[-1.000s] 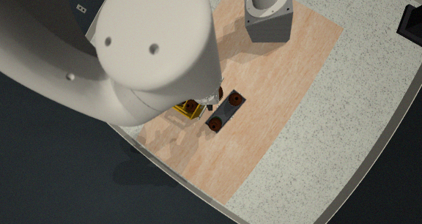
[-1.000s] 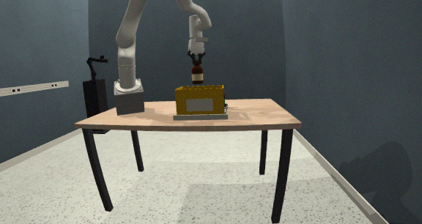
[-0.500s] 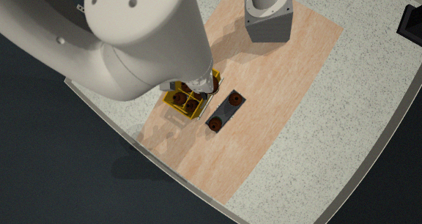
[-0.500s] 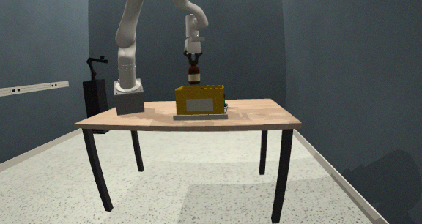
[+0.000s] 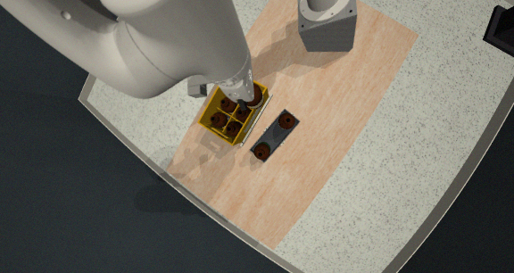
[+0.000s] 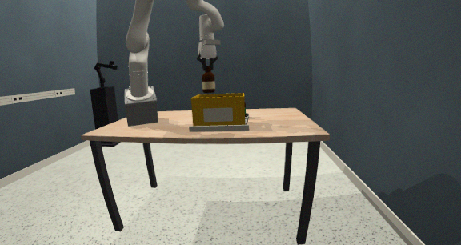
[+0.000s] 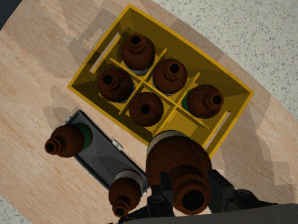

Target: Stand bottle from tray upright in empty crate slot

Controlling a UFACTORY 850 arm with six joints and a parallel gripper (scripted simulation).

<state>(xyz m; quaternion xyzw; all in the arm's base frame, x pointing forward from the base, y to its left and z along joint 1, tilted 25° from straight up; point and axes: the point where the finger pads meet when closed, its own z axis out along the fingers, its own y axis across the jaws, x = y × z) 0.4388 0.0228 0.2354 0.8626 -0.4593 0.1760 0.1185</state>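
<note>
The brown bottle lies 70 mm below my hand. Round my hand: dark tray (320 mm below, 130 mm to the left, 100 mm ahead); yellow crate (250 mm below, 80 mm to the right, 60 mm ahead).
</note>
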